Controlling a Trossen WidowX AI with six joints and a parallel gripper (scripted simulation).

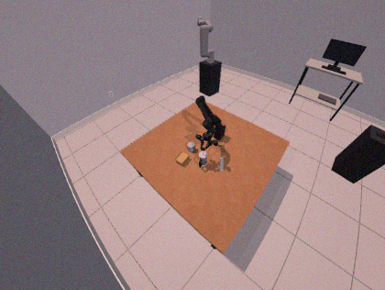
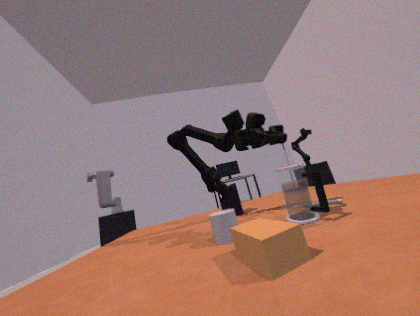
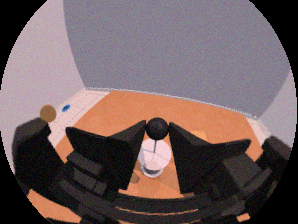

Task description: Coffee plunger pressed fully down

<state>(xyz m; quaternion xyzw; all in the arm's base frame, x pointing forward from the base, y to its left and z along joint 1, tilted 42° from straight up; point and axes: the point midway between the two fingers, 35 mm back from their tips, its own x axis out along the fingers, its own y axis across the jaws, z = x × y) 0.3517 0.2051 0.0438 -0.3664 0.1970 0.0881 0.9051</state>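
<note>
My gripper tip is now 110 mm above the coffee press. Round my gripper tip: grey cup (210 mm to the right, 190 mm below, 60 mm behind); tan box (200 mm below, 160 mm to the right, 90 mm ahead).
</note>
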